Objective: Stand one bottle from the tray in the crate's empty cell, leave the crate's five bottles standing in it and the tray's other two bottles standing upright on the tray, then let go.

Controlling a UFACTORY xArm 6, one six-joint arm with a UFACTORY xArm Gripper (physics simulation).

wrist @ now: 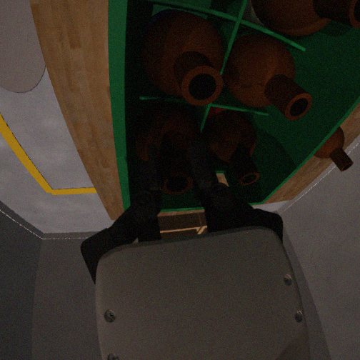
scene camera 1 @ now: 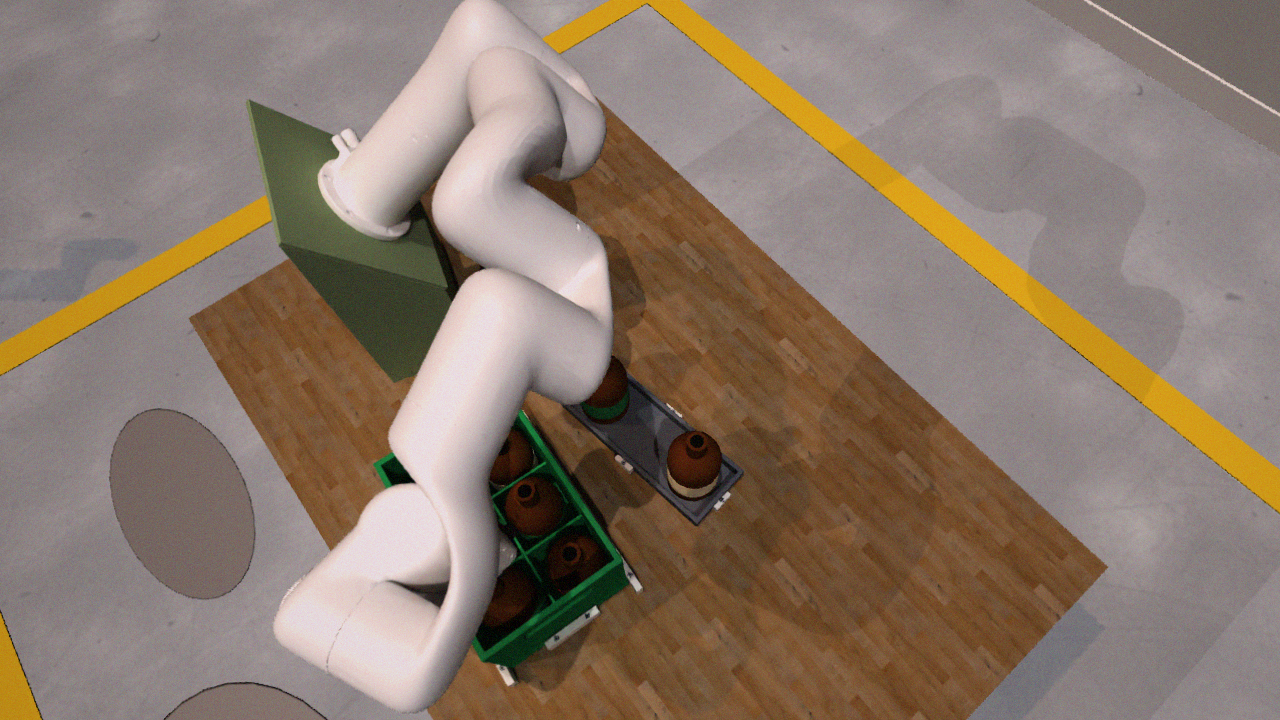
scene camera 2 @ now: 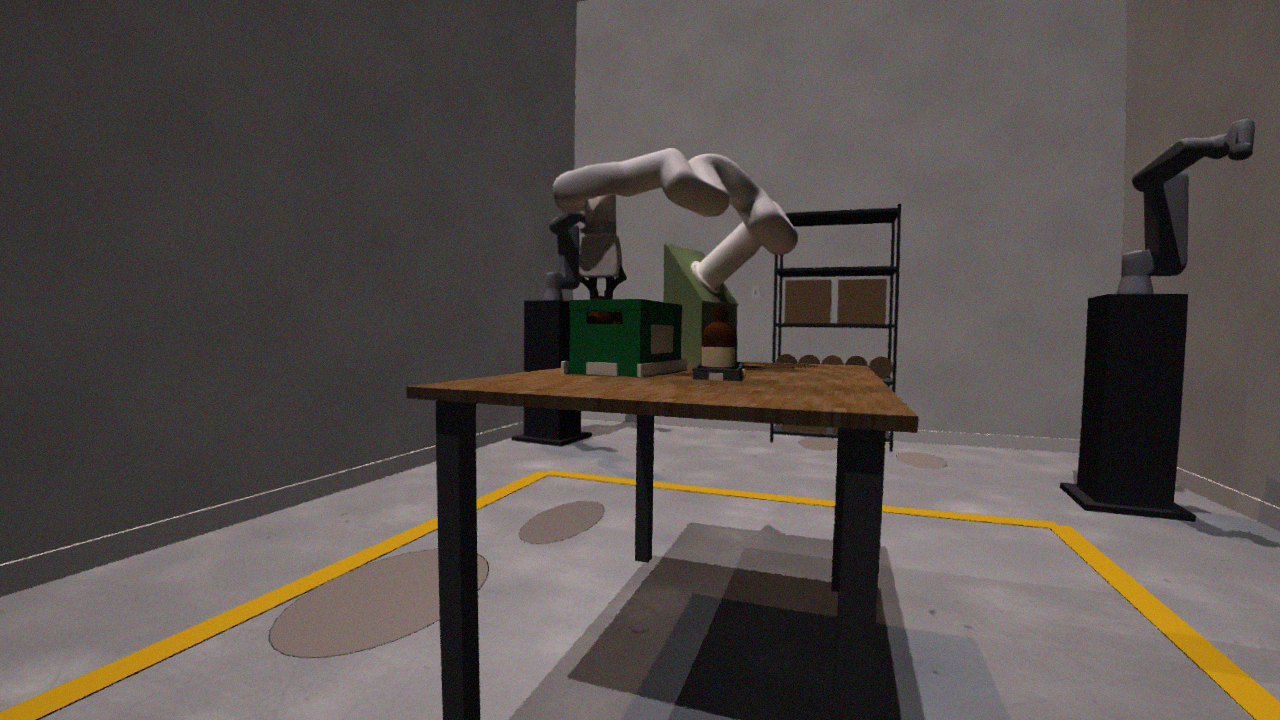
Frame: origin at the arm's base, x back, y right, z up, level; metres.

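Where they show: arm's base, link origin: [scene camera 1: 363,202] [scene camera 2: 705,278].
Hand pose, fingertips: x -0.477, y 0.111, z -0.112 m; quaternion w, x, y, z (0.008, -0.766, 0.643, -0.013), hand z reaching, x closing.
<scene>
Each offset is from my fingertips to the top centre of the thing. "pt": to the spot under its first point. Level surfaces: height alone.
My gripper [scene camera 2: 600,293] [wrist: 172,153] is shut on the neck of a brown bottle @(dx -0.023, dy -0.005, dz +0.026 m) [scene camera 1: 508,598] [wrist: 162,130]. This bottle is upright and sunk into the green crate's @(dx +0.058, dy -0.049, dz +0.013 m) [scene camera 1: 554,617] [scene camera 2: 617,353] [wrist: 117,100] corner cell; its base is hidden. Several other brown bottles stand in the crate, including one @(dx -0.034, dy -0.097, dz +0.001 m) [scene camera 1: 572,559] [wrist: 232,135] beside the held bottle and another @(dx +0.062, dy -0.091, dz +0.001 m) [scene camera 1: 534,510] [wrist: 260,70]. The arm hides part of the crate in the first scene view. A white-banded bottle @(dx -0.006, dy -0.302, dz -0.002 m) [scene camera 1: 694,461] [scene camera 2: 718,340] and a green-banded bottle @(dx +0.164, dy -0.262, dz -0.002 m) [scene camera 1: 606,394] stand upright on the dark tray @(dx +0.077, dy -0.284, dz -0.136 m) [scene camera 1: 640,429] [scene camera 2: 718,373].
The crate's thin green dividers @(pt dx +0.013, dy -0.117, dz -0.092 m) [scene camera 1: 572,528] [wrist: 240,110] and outer walls surround the held bottle closely. The tray lies beside the crate on the wooden table @(dz -0.161 m) [scene camera 1: 805,447] [scene camera 2: 662,398]. The arm's green pedestal [scene camera 1: 358,277] stands at the table's far end.
</scene>
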